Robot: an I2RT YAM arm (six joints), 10 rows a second.
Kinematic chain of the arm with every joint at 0, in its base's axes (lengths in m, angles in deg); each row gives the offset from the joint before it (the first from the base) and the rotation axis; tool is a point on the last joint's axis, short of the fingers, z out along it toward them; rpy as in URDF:
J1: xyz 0 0 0.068 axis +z
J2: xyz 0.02 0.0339 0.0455 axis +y
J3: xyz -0.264 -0.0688 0 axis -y
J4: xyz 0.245 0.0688 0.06 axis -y
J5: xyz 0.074 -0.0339 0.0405 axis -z
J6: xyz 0.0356 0 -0.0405 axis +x
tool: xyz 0 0 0 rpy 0 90 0
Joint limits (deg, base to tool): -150..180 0..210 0..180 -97..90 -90..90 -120..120
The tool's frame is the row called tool.
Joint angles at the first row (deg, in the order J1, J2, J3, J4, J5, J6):
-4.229, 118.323, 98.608, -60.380, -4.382, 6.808
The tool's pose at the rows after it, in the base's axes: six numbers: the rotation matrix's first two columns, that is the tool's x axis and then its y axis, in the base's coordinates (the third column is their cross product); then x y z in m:
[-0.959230, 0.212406, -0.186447, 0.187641, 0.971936, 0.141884, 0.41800, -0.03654, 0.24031]
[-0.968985, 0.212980, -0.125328, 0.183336, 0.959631, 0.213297, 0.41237, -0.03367, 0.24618]
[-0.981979, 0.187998, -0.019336, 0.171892, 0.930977, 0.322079, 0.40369, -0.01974, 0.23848]
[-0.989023, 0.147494, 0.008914, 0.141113, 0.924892, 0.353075, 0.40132, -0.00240, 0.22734]
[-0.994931, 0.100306, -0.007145, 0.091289, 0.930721, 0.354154, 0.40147, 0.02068, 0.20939]
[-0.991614, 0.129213, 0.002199, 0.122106, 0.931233, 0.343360, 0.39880, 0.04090, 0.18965]
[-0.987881, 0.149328, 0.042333, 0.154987, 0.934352, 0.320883, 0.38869, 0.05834, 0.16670]
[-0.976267, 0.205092, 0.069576, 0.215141, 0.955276, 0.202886, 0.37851, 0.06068, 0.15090]
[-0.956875, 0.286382, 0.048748, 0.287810, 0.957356, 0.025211, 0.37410, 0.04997, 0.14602]
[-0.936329, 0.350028, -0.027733, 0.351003, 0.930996, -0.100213, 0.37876, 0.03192, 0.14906]
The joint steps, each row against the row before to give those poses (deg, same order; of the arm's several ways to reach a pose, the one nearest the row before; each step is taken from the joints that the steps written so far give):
-1.356, -0.001, 6.294, -4.545, -2.580, 0.022
-0.065, 0.002, 1.465, -4.503, -4.524, 0.001
1.245, 0.086, -1.639, -3.608, -7.060, -0.045
2.274, 0.001, -2.600, 1.202, -2.054, 0.000
3.300, -0.002, -4.111, 5.246, 0.065, 0.612
2.973, 0.002, -4.523, 5.574, 0.853, 4.896
2.732, 0.000, -5.289, 4.066, 1.005, 4.044
1.093, -0.001, -3.498, 0.940, 6.295, 3.934
-0.591, 0.000, -1.006, -1.246, 9.923, 3.759
-2.010, -0.023, 0.676, 0.175, 8.328, 1.968

